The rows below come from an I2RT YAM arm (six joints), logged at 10 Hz.
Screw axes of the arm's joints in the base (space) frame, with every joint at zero. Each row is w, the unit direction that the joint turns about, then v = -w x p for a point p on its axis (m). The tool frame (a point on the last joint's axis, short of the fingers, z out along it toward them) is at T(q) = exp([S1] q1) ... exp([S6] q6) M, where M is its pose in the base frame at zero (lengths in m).
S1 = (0, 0, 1, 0, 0, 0)
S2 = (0, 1, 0, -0.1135, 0, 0.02)
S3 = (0, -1, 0, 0.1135, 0, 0.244)
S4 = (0, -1, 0, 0.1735, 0, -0.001)
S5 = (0, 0, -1, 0, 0.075, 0)
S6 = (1, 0, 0, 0, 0.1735, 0)
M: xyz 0.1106 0 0.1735 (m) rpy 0 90 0 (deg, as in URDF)
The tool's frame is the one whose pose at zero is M.
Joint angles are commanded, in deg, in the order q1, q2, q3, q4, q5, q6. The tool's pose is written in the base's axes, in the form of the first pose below.
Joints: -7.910 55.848 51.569 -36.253 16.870 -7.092
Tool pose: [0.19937, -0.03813, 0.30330, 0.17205, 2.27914, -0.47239]
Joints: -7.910 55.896 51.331 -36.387 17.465 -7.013
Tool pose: [0.19911, -0.03845, 0.30165, 0.17814, 2.28540, -0.48375]
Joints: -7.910 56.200 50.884 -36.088 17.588 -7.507
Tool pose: [0.20018, -0.03867, 0.29854, 0.16839, 2.29479, -0.49089]
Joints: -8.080 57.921 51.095 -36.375 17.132 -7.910
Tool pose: [0.20538, -0.03975, 0.29370, 0.15523, 2.32829, -0.48748]
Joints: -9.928 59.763 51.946 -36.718 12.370 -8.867
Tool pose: [0.21093, -0.04466, 0.29142, 0.12904, 2.35956, -0.41389]
